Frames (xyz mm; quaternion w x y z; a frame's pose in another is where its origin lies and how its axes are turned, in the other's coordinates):
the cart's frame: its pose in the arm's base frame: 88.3 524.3 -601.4 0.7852 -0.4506 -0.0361 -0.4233
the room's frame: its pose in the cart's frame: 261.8 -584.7 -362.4 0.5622 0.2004 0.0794 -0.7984
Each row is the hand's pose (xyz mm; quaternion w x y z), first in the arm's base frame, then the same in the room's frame.
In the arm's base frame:
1: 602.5 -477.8 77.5 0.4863 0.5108 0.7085 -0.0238
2: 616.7 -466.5 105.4 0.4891 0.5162 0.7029 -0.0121
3: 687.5 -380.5 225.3 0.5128 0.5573 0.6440 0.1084
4: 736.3 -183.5 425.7 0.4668 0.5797 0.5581 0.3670
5: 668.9 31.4 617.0 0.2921 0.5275 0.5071 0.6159
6: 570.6 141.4 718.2 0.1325 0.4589 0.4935 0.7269
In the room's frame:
1: -579.4 858.4 -144.0 0.1854 0.5258 -0.7922 -0.2479
2: -590.1 876.7 -118.3 0.1933 0.5150 -0.7967 -0.2504
3: -657.0 936.7 18.5 0.2739 0.4049 -0.8273 -0.2767
4: -722.1 978.7 293.0 0.4802 0.2212 -0.8032 -0.2746
5: -688.0 959.6 585.9 0.7146 0.0916 -0.6679 -0.1867
6: -611.1 928.0 744.3 0.8374 0.0536 -0.5360 -0.0931

